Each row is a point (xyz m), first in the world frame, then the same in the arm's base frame.
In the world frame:
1: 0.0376 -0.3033 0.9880
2: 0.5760 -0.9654 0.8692
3: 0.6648 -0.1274 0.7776
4: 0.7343 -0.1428 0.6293
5: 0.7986 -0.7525 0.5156
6: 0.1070 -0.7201 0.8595
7: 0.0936 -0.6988 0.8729
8: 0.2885 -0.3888 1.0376
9: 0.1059 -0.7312 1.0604
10: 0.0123 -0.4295 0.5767
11: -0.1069 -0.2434 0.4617
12: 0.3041 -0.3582 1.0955
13: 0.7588 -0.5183 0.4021
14: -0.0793 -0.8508 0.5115
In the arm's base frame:
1: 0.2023 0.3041 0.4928
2: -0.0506 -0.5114 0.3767
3: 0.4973 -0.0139 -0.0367
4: 0.4350 -0.0537 -0.1837
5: -0.0057 -0.4845 -0.0893
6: -0.1161 -0.0018 0.5043
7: -0.1006 0.0201 0.5139
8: 0.2933 0.0550 0.4440
9: -0.0086 -0.0378 0.6706
10: -0.1299 0.3005 0.2183
11: -0.1288 0.5277 0.1161
12: 0.3543 0.0550 0.4724
13: 0.0661 -0.2848 -0.2450
14: -0.4916 0.1015 0.3588

